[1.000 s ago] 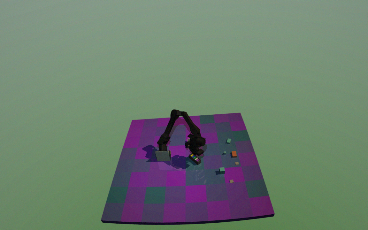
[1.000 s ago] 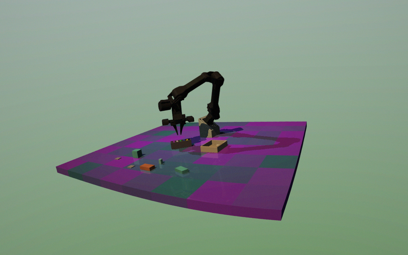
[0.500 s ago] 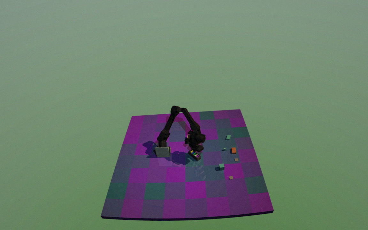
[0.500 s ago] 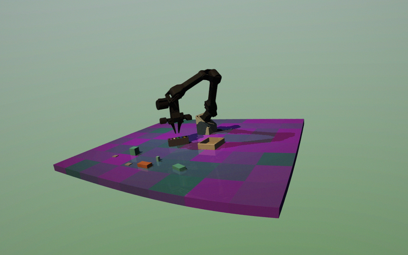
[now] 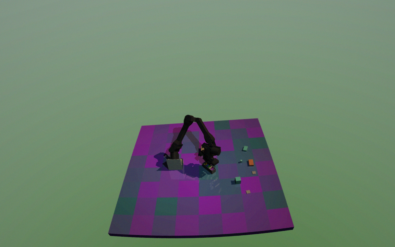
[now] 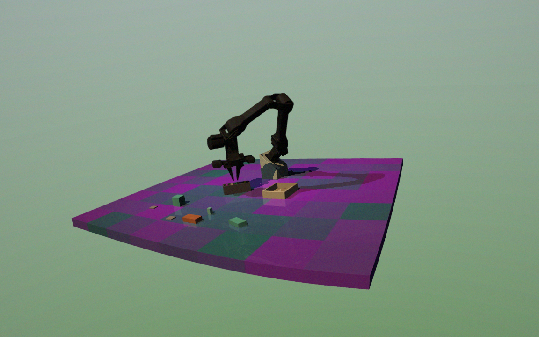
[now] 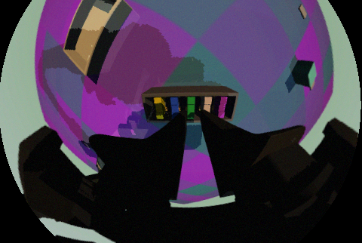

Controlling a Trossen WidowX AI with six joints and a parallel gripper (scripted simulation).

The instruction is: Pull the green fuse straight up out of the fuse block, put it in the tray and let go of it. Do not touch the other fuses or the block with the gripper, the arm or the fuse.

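The green fuse is 30 mm below my gripper tip. Also, from my gripper tip: magenta fuse (30 mm ahead, 30 mm to the right, 30 mm below); then blue fuse (20 mm behind, 10 mm to the left, 30 mm below); then yellow fuse (30 mm behind, 30 mm to the left, 30 mm below).
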